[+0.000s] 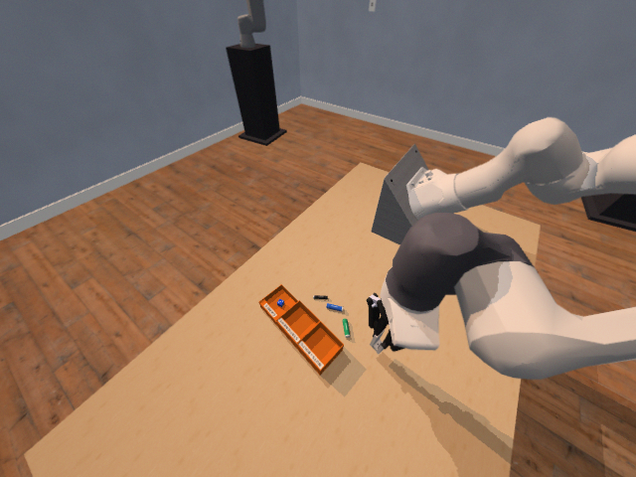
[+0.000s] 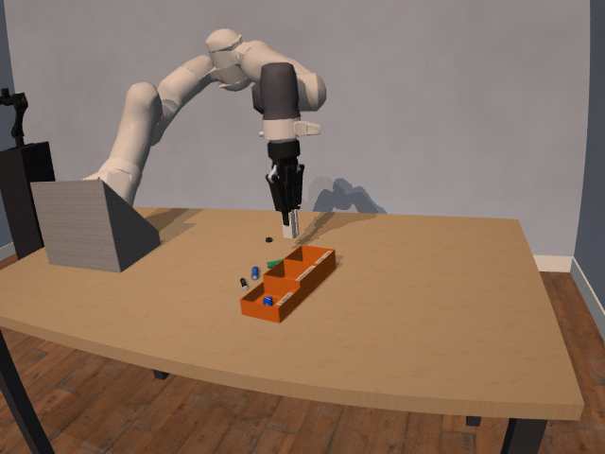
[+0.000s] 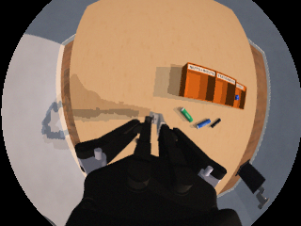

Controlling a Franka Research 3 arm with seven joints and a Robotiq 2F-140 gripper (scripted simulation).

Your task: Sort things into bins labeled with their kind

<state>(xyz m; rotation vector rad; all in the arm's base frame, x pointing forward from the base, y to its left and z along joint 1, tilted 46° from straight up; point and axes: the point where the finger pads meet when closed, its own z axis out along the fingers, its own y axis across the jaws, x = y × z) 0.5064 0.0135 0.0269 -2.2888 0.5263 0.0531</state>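
My gripper is now 1 cm short of the blue cube, 29 cm to the left of it and 6 cm above it. From my hand the other things lie so: black piece: 8 cm behind, 7 cm to the left, 7 cm below; white piece: 3 cm below; green battery: 2 cm behind, 9 cm to the right, 7 cm below.
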